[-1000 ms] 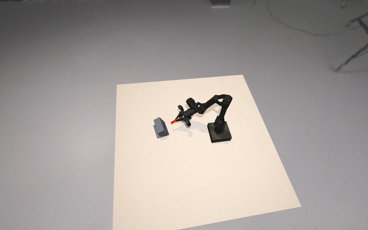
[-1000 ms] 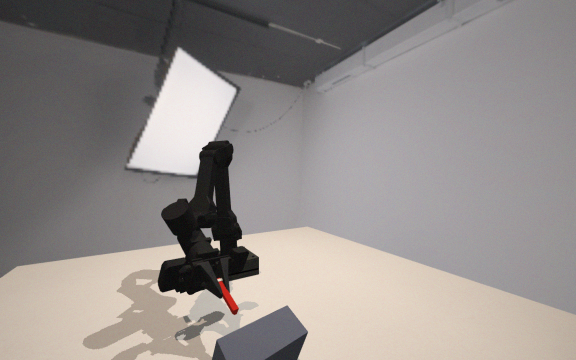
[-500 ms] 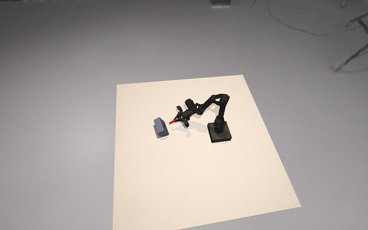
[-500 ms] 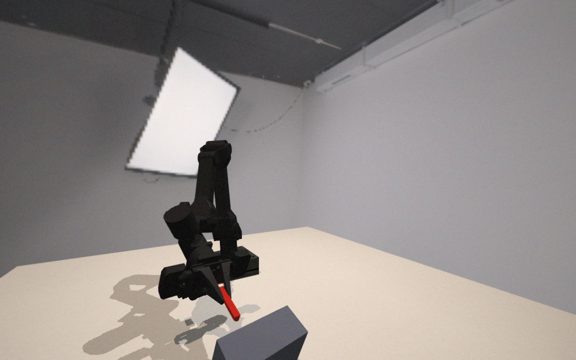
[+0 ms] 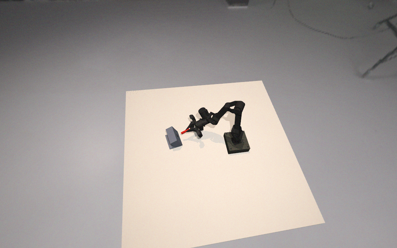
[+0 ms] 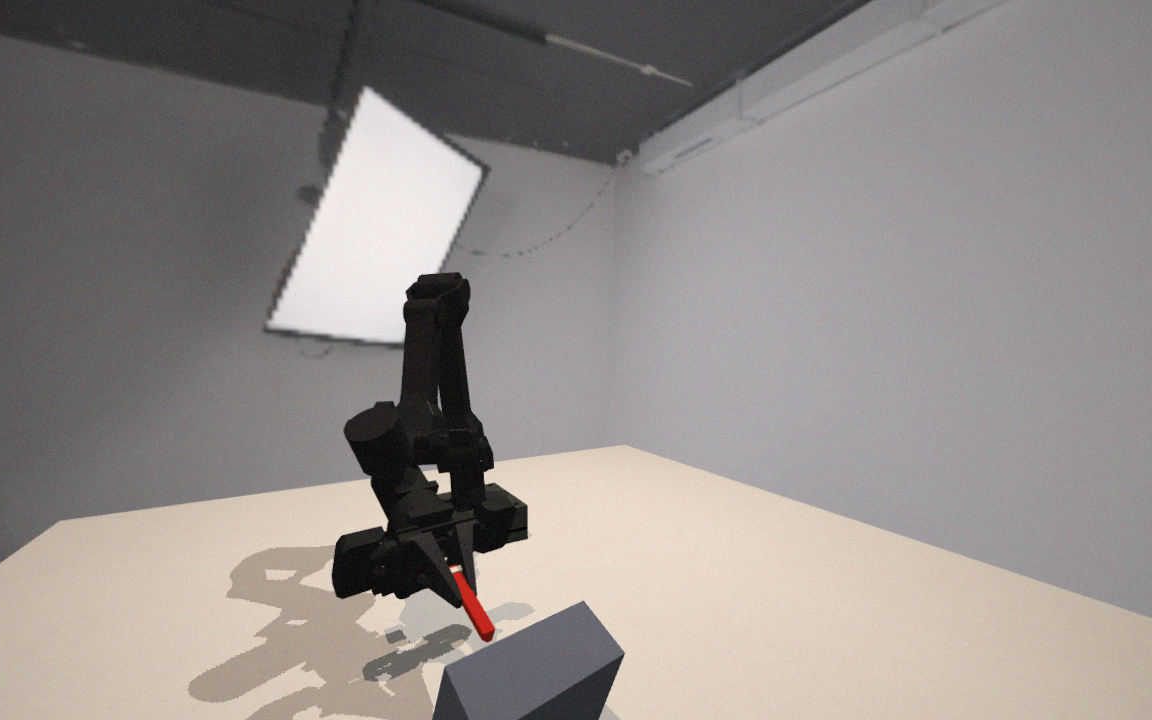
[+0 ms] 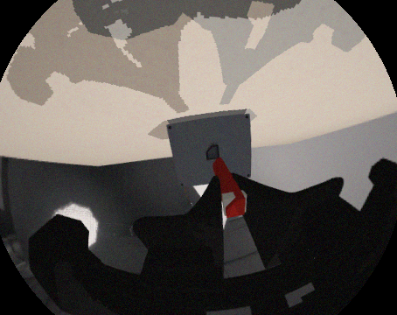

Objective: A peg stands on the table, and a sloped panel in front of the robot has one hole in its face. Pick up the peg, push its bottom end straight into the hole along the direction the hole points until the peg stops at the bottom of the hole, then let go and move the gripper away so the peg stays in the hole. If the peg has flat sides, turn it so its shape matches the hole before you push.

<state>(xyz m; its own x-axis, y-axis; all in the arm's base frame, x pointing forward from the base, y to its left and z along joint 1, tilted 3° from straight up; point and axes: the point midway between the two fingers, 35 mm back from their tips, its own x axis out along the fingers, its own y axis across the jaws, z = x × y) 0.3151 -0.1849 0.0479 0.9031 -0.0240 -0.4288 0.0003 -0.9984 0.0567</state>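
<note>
Right now the grey sloped panel is 10 cm ahead of my gripper tip and 4 cm below it. The rest, counted from my gripper tip: thin red peg (2 cm behind, 1 cm above).
</note>
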